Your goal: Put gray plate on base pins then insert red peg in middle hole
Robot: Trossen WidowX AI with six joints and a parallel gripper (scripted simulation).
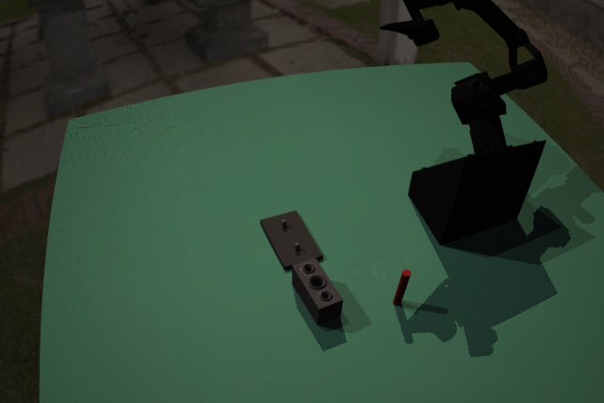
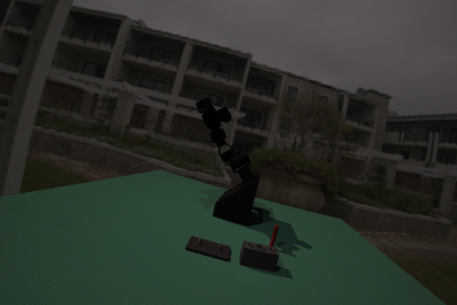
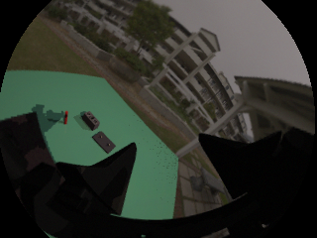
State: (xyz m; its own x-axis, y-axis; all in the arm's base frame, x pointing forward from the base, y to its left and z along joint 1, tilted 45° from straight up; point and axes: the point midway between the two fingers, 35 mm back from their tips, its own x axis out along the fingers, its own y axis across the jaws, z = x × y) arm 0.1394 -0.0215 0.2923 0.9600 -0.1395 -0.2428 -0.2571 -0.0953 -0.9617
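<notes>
My gripper tip is 330 mm above the gray plate, 260 mm to the right of it and 210 mm short of it. The rest, counted from my gripper tip: red peg (330 mm below, 320 mm to the left, 90 mm ahead).
</notes>
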